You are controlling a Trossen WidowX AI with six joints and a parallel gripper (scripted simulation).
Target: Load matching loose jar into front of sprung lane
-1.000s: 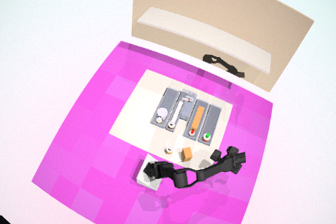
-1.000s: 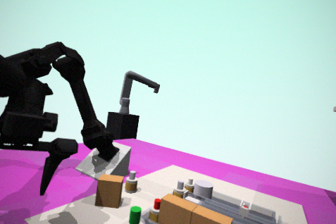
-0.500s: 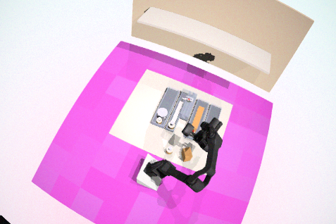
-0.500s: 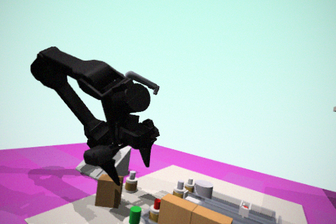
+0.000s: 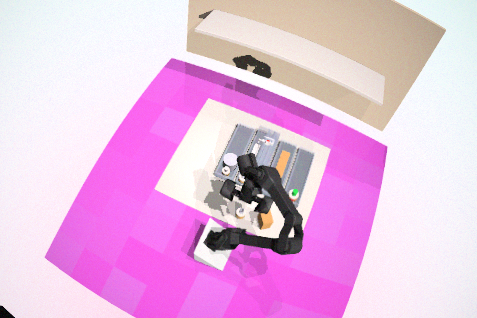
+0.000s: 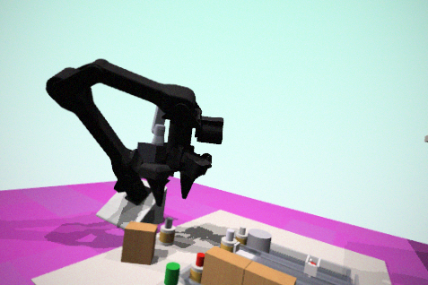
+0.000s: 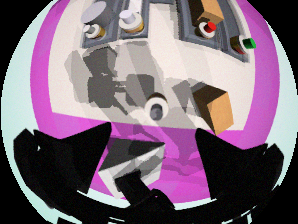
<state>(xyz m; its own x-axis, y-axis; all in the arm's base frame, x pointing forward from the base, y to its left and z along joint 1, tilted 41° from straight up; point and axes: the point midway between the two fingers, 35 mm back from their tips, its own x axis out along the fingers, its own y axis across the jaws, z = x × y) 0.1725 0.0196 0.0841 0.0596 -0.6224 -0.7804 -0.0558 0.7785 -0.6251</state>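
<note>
The grey cylinder is 18 cm ahead of my gripper tip, 14 cm to the left of it and 8 cm below it. Round my gripper tip: grey lane unit: 29 cm ahead, 9 cm below, 4 cm to the left; then pusher plate: 25 cm ahead, 6 cm below, 4 cm to the left.
</note>
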